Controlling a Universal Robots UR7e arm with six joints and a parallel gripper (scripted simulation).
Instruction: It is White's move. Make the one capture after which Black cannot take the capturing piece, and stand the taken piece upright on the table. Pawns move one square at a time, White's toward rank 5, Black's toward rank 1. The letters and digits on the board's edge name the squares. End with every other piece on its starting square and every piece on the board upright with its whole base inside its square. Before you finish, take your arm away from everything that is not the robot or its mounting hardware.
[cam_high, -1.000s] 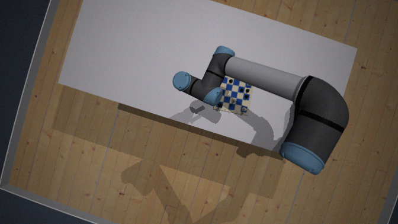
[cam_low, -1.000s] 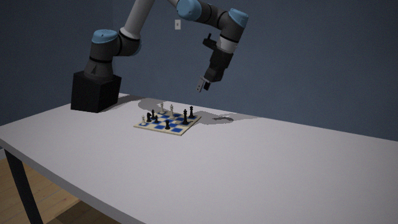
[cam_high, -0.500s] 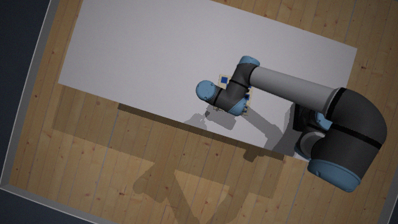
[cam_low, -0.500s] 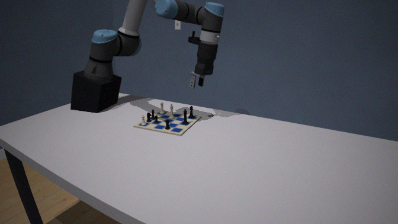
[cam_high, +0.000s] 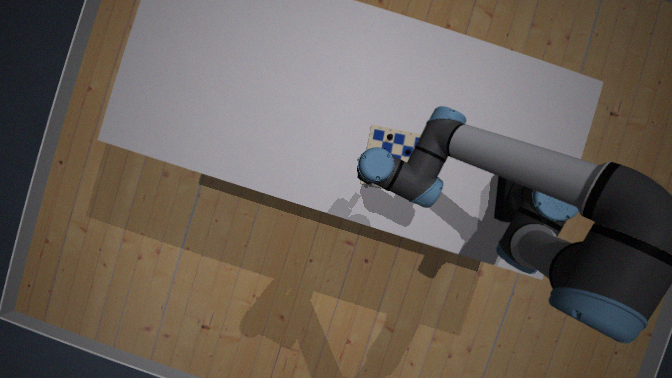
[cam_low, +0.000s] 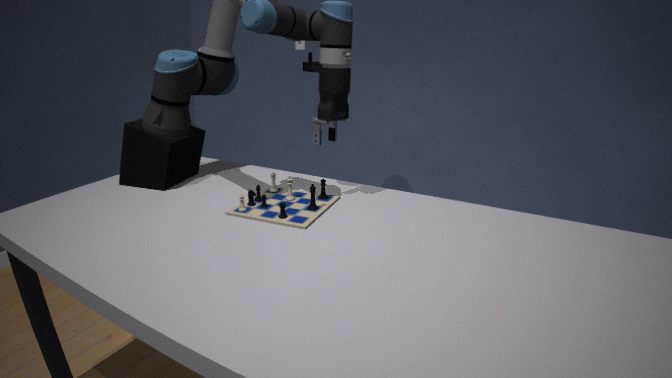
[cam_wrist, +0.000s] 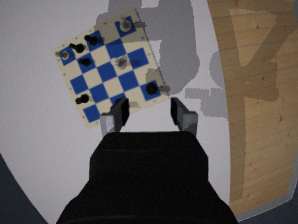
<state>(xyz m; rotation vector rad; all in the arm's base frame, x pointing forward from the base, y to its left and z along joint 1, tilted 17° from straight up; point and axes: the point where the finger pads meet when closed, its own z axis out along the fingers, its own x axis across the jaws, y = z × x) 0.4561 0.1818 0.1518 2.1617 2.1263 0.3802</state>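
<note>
Right now my hand is 10 mm past the black chess piece and 140 mm above it. The rest, counted from my hand: white piece 150 mm behind, 50 mm to the right, 140 mm below; then blue-and-cream chessboard 50 mm behind, 100 mm to the right, 170 mm below; then tall black piece 30 mm ahead, 70 mm to the right, 140 mm below.
</note>
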